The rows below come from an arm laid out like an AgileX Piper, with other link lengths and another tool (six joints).
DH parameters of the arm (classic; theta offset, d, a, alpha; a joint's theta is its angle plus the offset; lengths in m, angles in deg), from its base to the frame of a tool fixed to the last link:
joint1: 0 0.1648 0 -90
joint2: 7.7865 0 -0.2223 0
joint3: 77.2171 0 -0.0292 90
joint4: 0 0.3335 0 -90
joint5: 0 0 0 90
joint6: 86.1 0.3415 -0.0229 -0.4
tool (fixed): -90 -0.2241 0 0
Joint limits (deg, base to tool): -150..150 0..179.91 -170..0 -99.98..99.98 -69.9..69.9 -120..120
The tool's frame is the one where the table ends.
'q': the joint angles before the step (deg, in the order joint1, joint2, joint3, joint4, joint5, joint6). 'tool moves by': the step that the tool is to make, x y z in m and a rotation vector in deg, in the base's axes. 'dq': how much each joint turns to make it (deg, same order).
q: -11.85, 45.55, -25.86, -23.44, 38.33, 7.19
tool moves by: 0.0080, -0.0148, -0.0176, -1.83, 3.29, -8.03
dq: -0.01, 9.49, -3.13, -11.15, 1.01, 14.43
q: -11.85, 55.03, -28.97, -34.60, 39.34, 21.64
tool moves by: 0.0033, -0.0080, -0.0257, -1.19, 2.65, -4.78
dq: -0.02, 7.56, -0.83, -7.78, -0.29, 10.57
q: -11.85, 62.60, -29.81, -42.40, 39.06, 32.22
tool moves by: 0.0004, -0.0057, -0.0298, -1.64, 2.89, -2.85
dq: 0.00, 7.49, -0.12, -7.89, -0.77, 9.60
